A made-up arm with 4 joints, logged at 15 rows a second.
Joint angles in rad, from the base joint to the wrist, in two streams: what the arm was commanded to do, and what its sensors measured. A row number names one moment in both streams.
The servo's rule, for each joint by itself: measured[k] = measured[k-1] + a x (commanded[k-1-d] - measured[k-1]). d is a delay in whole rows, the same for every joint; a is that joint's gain. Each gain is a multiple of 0.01, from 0.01 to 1. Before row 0 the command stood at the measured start. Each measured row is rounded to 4 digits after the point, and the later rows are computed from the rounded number. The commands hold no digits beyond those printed.
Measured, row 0:
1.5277, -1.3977, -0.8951, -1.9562
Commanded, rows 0 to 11:
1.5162, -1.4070, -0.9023, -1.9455
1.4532, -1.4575, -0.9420, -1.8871
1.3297, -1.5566, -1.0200, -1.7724
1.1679, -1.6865, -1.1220, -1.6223
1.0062, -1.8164, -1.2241, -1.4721
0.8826, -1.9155, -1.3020, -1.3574
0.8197, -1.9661, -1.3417, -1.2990
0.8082, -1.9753, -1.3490, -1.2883
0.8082, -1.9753, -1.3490, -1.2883
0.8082, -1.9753, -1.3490, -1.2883
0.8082, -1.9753, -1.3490, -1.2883
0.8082, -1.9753, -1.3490, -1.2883
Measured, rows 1 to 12:
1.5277, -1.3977, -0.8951, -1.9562
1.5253, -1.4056, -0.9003, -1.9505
1.5102, -1.4497, -0.9303, -1.9169
1.4723, -1.5406, -0.9949, -1.8403
1.4084, -1.6646, -1.0864, -1.7248
1.3239, -1.7936, -1.1855, -1.5909
1.2312, -1.8972, -1.2694, -1.4671
1.1448, -1.9558, -1.3215, -1.3780
1.0741, -1.9724, -1.3413, -1.3305
1.0183, -1.9749, -1.3468, -1.3081
0.9742, -1.9752, -1.3484, -1.2976
0.9393, -1.9753, -1.3488, -1.2927
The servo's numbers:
d 1
a 0.21 0.85 0.72 0.53

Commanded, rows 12 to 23:
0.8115, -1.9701, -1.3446, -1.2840
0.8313, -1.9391, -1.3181, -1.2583
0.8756, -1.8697, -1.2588, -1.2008
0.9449, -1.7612, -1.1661, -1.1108
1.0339, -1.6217, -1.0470, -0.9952
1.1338, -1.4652, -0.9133, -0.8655
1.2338, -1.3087, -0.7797, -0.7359
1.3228, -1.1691, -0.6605, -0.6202
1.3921, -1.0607, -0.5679, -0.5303
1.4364, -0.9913, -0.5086, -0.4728
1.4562, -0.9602, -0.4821, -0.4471
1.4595, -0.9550, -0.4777, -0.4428
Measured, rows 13 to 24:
0.9118, -1.9753, -1.3489, -1.2904
0.8907, -1.9709, -1.3458, -1.2870
0.8782, -1.9439, -1.3259, -1.2718
0.8777, -1.8808, -1.2776, -1.2342
0.8918, -1.7791, -1.1973, -1.1688
0.9216, -1.6453, -1.0891, -1.0768
0.9662, -1.4922, -0.9625, -0.9648
1.0224, -1.3362, -0.8309, -0.8435
1.0855, -1.1942, -0.7082, -0.7252
1.1499, -1.0807, -0.6072, -0.6219
1.2101, -1.0047, -0.5362, -0.5429
1.2618, -0.9669, -0.4972, -0.4921

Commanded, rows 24 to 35:
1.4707, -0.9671, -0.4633, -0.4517
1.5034, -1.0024, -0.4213, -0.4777
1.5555, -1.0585, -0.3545, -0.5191
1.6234, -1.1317, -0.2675, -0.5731
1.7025, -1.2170, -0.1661, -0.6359
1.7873, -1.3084, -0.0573, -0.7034
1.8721, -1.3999, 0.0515, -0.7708
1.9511, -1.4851, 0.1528, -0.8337
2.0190, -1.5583, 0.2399, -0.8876
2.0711, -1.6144, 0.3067, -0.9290
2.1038, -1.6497, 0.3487, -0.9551
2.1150, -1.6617, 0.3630, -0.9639
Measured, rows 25 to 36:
1.3033, -0.9568, -0.4832, -0.4660
1.3385, -0.9656, -0.4689, -0.4584
1.3731, -0.9969, -0.4346, -0.4686
1.4114, -1.0493, -0.3769, -0.4954
1.4559, -1.1193, -0.2981, -0.5366
1.5077, -1.2023, -0.2031, -0.5892
1.5664, -1.2925, -0.0981, -0.6497
1.6306, -1.3838, 0.0096, -0.7139
1.6979, -1.4699, 0.1127, -0.7774
1.7653, -1.5450, 0.2043, -0.8358
1.8295, -1.6040, 0.2780, -0.8852
1.8871, -1.6428, 0.3289, -0.9222

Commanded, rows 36 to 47:
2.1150, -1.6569, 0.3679, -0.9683
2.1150, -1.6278, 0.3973, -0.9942
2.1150, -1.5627, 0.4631, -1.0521
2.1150, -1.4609, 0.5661, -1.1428
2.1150, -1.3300, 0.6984, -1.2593
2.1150, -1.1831, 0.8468, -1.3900
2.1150, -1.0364, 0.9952, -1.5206
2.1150, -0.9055, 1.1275, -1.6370
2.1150, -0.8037, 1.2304, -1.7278
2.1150, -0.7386, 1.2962, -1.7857
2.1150, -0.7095, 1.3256, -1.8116
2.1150, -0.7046, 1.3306, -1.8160
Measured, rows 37 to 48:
1.9350, -1.6589, 0.3535, -0.9443
1.9728, -1.6572, 0.3639, -0.9570
2.0027, -1.6322, 0.3879, -0.9767
2.0263, -1.5731, 0.4420, -1.0167
2.0449, -1.4777, 0.5314, -1.0835
2.0596, -1.3522, 0.6516, -1.1767
2.0712, -1.2085, 0.7921, -1.2897
2.0804, -1.0622, 0.9383, -1.4121
2.0877, -0.9290, 1.0745, -1.5313
2.0934, -0.8225, 1.1867, -1.6354
2.0979, -0.7512, 1.2655, -1.7151
2.1015, -0.7158, 1.3088, -1.7662

